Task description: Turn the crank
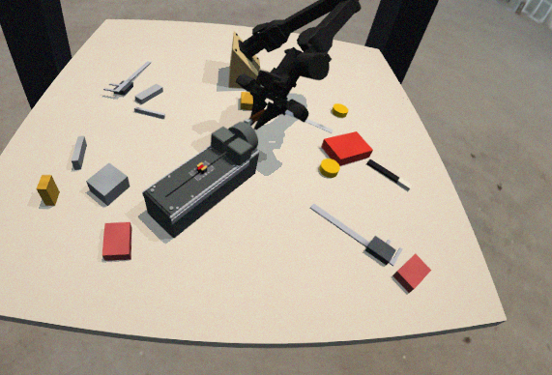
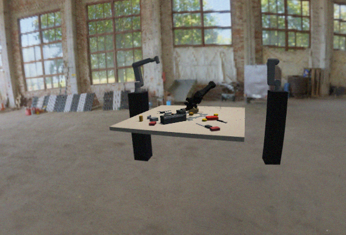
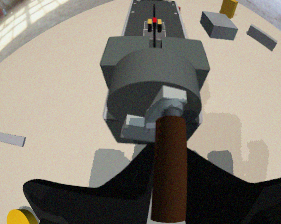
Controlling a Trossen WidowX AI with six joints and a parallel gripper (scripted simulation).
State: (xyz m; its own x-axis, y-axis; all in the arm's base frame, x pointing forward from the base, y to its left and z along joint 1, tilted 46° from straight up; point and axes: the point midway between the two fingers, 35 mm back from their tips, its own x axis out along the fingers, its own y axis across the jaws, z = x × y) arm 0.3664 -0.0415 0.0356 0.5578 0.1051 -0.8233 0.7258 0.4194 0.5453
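My gripper tip is now 10 mm below the crank. From my gripper tip the other things lie so: brown handle: 20 mm above, 10 mm to the left, 10 mm behind; then grey bar: 200 mm to the left, 140 mm behind, 90 mm below; then red pointer: 120 mm to the right, 120 mm ahead, 10 mm below.
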